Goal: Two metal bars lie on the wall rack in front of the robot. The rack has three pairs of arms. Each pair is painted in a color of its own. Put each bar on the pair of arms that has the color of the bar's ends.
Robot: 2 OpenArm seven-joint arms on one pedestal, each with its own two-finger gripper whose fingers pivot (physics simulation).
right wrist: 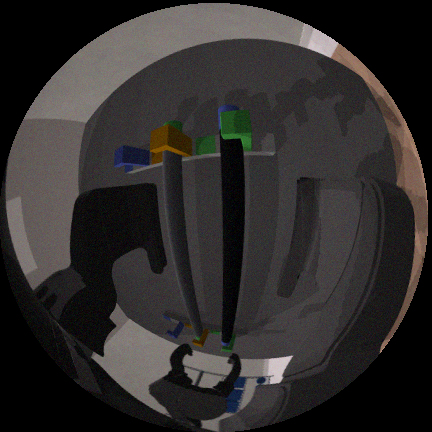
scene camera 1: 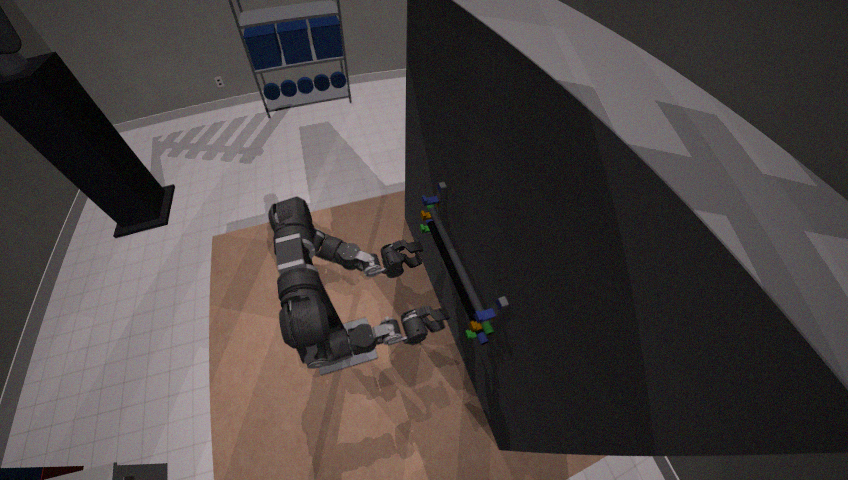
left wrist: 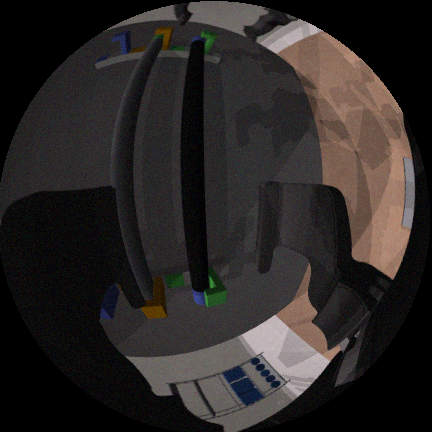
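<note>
A grey bar point(scene camera 1: 460, 264) point(left wrist: 122, 150) point(right wrist: 175, 215) with green ends lies on the middle, orange arms point(left wrist: 156, 306) point(right wrist: 170, 140). A black bar point(left wrist: 192, 150) point(right wrist: 233, 225) with blue ends lies on the green arms point(left wrist: 216, 296) point(right wrist: 236, 122). The blue arms point(left wrist: 109, 302) point(right wrist: 132, 156) bear no bar. My left gripper point(scene camera 1: 419, 253) point(right wrist: 210, 353) is open and empty, in front of the rack near the bars' upper part in the scene view. My right gripper point(scene camera 1: 445, 318) is open and empty, in front of the rack near their lower ends. Both stand apart from the bars.
The rack is fixed to a tall dark wall panel point(scene camera 1: 523, 178). The robot stands on a brown floor mat point(scene camera 1: 243, 416). A shelf unit point(scene camera 1: 293, 65) with blue boxes stands at the top, and a black pillar point(scene camera 1: 77, 130) stands at the left in the scene view.
</note>
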